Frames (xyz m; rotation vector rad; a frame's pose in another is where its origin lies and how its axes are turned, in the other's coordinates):
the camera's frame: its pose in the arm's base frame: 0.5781 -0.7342 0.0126 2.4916 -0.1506 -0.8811
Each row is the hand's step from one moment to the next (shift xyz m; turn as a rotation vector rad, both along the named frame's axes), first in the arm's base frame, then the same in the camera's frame.
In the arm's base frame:
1: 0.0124 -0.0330 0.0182 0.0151 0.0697 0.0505
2: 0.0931 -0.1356 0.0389 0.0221 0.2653 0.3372
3: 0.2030 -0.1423 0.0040 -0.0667 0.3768 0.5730
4: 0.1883 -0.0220 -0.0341 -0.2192 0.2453 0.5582
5: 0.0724 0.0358 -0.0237 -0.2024 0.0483 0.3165
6: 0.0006 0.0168 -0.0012 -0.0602 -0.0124 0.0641
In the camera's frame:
1: 0.0080 0.0383 -0.0063 -0.0346 -0.0357 -0.0719
2: 0.0863 0.1426 -0.0277 -0.2408 -0.0680 -0.3492
3: 0.1940 0.1379 -0.0693 -0.4719 -0.0568 -0.4988
4: 0.1728 0.0136 -0.0841 -0.5494 0.0423 -0.3409
5: 0.0609 -0.0386 -0.0434 -0.3494 0.0988 -0.1078
6: -0.0032 -0.0152 -0.0065 -0.0801 0.0383 -0.0009

